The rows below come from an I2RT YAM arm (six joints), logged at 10 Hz.
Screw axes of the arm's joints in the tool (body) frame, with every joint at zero. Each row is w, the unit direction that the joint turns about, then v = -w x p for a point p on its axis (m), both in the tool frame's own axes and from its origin. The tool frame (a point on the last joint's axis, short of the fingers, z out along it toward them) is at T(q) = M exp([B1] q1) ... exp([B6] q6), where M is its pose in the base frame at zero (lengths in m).
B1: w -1 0 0 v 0.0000 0.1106 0.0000
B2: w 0 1 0 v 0.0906 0.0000 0.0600
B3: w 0 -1 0 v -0.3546 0.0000 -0.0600
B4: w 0 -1 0 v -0.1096 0.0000 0.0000
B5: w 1 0 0 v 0.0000 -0.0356 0.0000
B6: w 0 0 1 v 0.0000 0.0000 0.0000
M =
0 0 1 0.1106
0 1 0 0.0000
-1 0 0 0.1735
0 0 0 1
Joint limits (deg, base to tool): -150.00..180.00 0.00..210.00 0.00..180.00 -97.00..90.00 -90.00..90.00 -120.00..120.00
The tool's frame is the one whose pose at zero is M.
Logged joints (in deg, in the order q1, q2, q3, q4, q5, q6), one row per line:
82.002 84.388 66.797 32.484 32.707 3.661
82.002 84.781 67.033 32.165 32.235 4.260
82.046 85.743 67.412 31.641 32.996 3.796
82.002 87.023 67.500 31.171 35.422 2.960
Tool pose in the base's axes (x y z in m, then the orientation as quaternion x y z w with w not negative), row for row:
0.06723 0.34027 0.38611 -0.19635 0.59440 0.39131 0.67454
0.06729 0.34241 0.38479 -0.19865 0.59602 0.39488 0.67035
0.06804 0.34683 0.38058 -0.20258 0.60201 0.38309 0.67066
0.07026 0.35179 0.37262 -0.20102 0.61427 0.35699 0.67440
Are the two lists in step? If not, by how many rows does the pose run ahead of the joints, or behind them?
They are in step.
